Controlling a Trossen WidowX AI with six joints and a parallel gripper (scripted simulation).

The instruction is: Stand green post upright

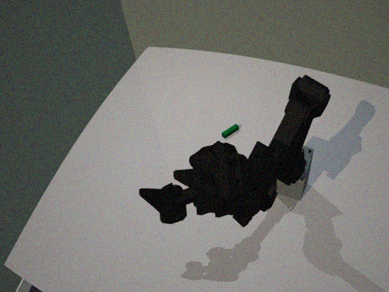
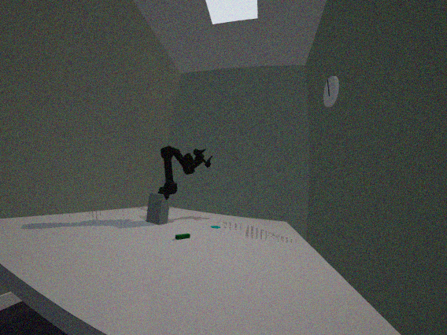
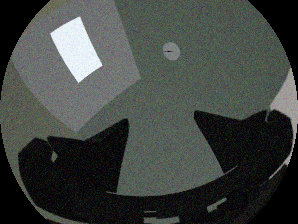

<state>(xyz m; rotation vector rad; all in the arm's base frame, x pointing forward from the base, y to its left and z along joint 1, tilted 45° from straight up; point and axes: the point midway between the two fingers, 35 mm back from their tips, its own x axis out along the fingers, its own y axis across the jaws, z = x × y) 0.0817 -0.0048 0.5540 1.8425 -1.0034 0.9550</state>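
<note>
My gripper tip is now 590 mm to the left of the green post, 530 mm above it and 50 mm short of it. The rest, counted from my gripper tip: cyan circle: 540 mm below, 300 mm to the right, 160 mm ahead.
</note>
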